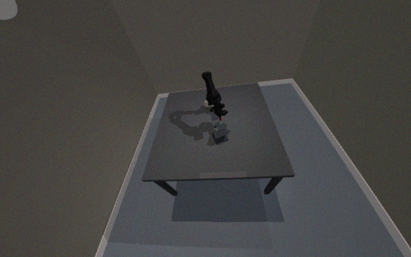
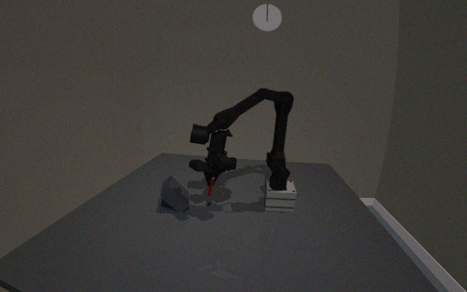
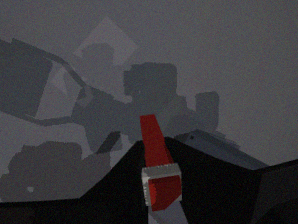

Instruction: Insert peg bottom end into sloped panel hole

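Now: gripper tip 16 cm short of the sloped panel, 3 cm to the left of it and 6 cm above it. The rest, counted from my gripper tip: red peg: 2 cm above.
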